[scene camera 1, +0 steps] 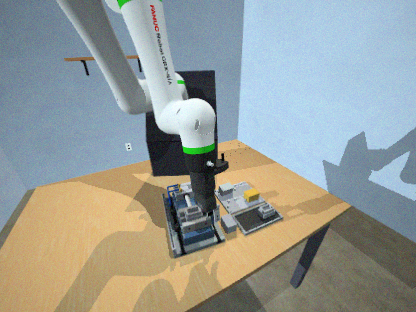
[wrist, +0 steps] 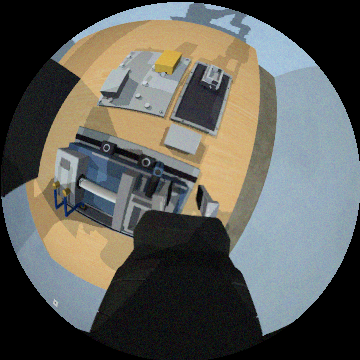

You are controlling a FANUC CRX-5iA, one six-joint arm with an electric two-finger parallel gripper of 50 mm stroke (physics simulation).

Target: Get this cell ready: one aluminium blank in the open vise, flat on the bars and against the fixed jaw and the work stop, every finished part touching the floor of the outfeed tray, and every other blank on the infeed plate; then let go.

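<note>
The gripper [scene camera 1: 213,217] is in the scene, and the wrist view shows the gripper too [wrist: 183,189]. With it are an infeed plate [wrist: 158,91] and an outfeed tray floor [wrist: 199,104].
</note>
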